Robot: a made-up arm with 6 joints. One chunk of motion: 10 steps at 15 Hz.
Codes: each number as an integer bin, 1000 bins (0 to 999) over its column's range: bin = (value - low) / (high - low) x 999, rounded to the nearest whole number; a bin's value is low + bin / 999 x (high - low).
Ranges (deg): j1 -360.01..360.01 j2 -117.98..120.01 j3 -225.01..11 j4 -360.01..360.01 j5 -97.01..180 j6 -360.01..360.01
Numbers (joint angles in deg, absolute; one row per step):
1: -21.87 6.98 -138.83 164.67 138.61 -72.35
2: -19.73 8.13 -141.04 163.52 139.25 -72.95
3: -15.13 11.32 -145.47 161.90 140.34 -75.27
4: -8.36 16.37 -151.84 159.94 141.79 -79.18
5: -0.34 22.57 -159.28 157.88 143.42 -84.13
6: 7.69 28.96 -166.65 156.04 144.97 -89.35
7: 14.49 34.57 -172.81 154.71 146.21 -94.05
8: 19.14 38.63 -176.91 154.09 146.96 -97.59
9: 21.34 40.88 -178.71 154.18 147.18 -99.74
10: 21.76 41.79 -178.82 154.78 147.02 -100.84
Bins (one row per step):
1: 469 525 365 728 850 399
2: 472 529 355 726 852 398
3: 479 543 337 724 856 395
4: 488 564 310 721 861 390
5: 499 590 278 719 867 383
6: 510 617 247 716 873 376
7: 520 640 221 714 877 369
8: 526 657 204 713 880 364
9: 529 667 196 713 881 361
10: 530 671 196 714 880 360

